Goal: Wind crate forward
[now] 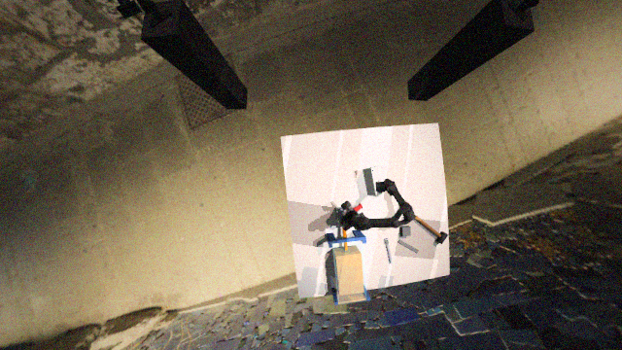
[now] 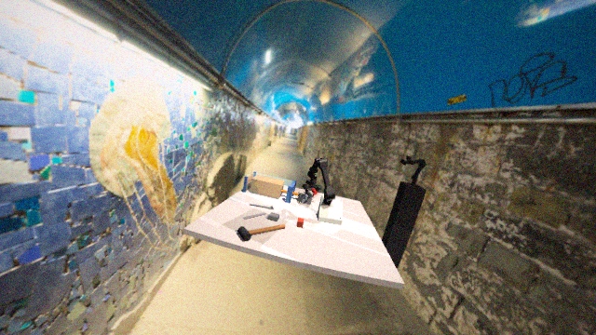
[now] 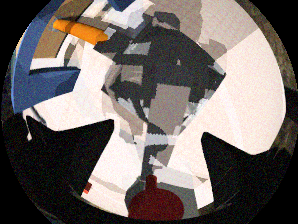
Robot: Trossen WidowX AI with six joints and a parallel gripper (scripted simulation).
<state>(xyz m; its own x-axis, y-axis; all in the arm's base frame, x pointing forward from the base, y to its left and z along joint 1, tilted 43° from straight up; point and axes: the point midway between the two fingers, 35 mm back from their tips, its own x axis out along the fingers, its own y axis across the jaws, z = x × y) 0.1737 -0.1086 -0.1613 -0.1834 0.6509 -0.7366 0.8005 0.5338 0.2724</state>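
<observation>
Now: gripper tip 1 cm past the winch handle, 1 cm to the right of it and 2 cm below it. From my gripper tip the other things lie so: hand winch (1 cm ahead, 5 cm to the right, 6 cm below); blue steel frame (19 cm ahead, 2 cm to the right, 1 cm above); dark red knob (4 cm behind, 5 cm to the left, 4 cm above).
</observation>
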